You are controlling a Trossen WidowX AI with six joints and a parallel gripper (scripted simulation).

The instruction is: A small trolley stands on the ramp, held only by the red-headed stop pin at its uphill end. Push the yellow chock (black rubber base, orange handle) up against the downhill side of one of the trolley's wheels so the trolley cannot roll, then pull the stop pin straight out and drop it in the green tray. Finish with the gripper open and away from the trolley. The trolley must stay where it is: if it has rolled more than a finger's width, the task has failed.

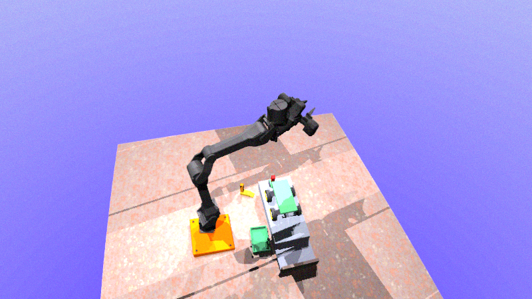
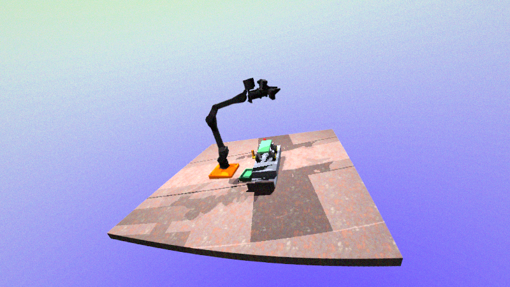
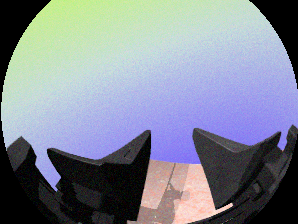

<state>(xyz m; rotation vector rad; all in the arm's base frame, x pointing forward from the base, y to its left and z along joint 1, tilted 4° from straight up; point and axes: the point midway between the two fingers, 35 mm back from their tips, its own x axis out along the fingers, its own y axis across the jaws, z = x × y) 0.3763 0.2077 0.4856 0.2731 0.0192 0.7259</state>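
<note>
Right now the yellow chock is 470 mm below my gripper tip, 260 mm behind it and 50 mm to the right of it. Also, from my gripper tip: red-headed stop pin (360 mm below, 140 mm behind, 70 mm to the right); then green tray (490 mm below, 300 mm to the right, 210 mm behind); then trolley (370 mm below, 170 mm to the right, 100 mm behind).
</note>
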